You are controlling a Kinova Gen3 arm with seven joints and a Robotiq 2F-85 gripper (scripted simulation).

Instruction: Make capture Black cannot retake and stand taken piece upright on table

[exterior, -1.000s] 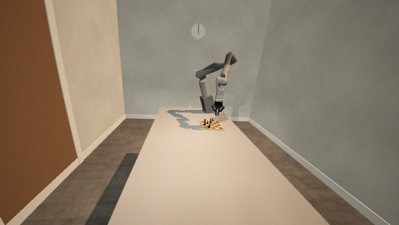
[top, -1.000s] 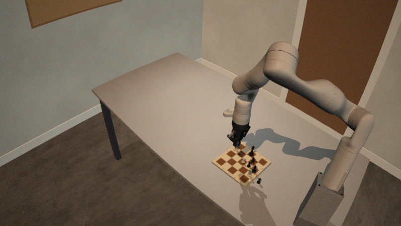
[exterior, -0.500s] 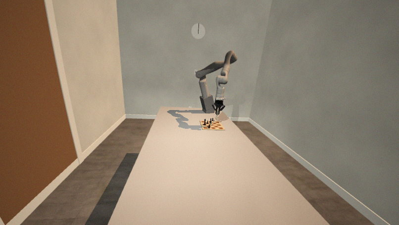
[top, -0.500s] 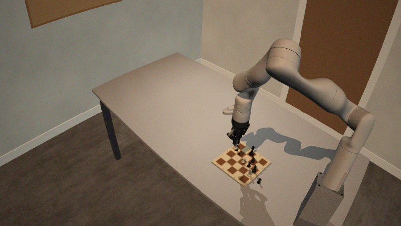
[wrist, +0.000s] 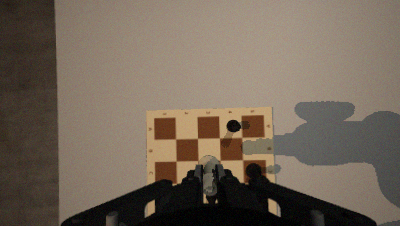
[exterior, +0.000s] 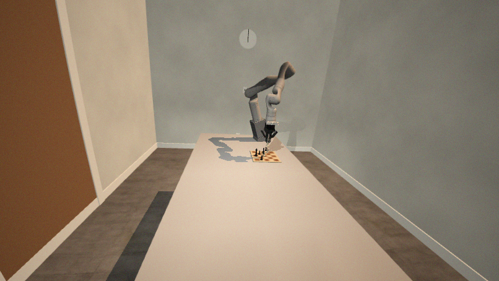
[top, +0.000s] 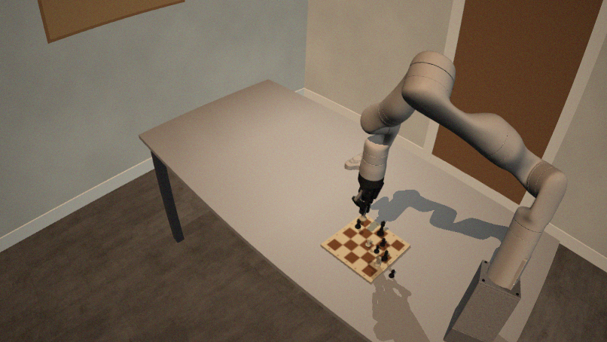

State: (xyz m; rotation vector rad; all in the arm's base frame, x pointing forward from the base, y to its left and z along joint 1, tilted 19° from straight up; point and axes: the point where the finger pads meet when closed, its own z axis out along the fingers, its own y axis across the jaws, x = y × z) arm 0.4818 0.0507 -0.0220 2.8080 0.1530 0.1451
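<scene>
My hand is 40 mm past the white pawn, 10 mm to the left of it and 130 mm above it. From my hand the other things lie so: small chessboard (40 mm behind, 10 mm to the right, 150 mm below); then white piece (10 mm below); then tall black piece (30 mm behind, 80 mm to the right, 120 mm below).
</scene>
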